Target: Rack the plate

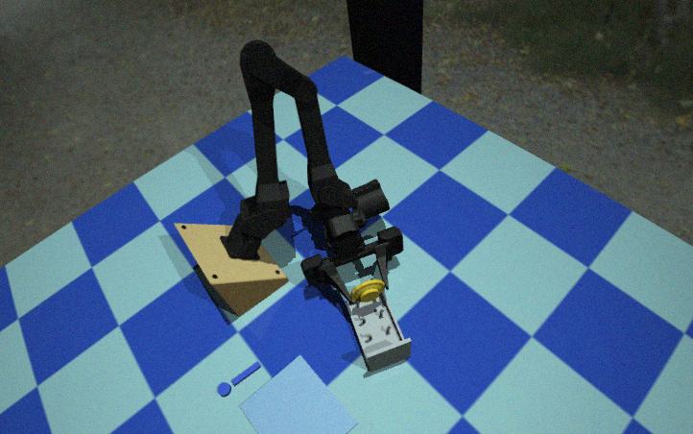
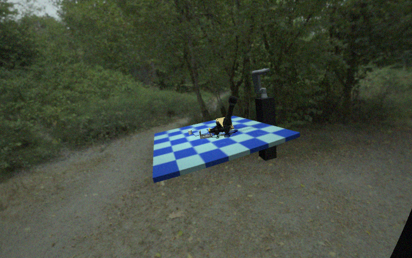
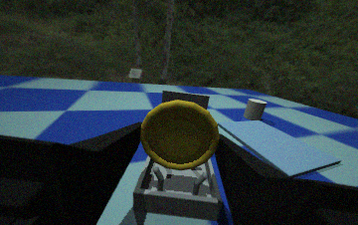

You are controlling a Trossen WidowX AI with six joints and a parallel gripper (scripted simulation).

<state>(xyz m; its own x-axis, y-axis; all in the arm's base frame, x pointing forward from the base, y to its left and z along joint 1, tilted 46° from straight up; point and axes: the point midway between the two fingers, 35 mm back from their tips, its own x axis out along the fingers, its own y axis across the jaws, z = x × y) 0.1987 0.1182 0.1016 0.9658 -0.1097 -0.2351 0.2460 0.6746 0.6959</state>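
My gripper tip is now 4 cm short of the grey dish rack, 4 cm above it and 1 cm to the left of it. The rest, counted from my gripper tip: light blue mat: 20 cm to the right, 8 cm ahead, 6 cm below; yellow plate: 1 cm behind; blue spoon: 27 cm to the right, 6 cm below, 3 cm behind.
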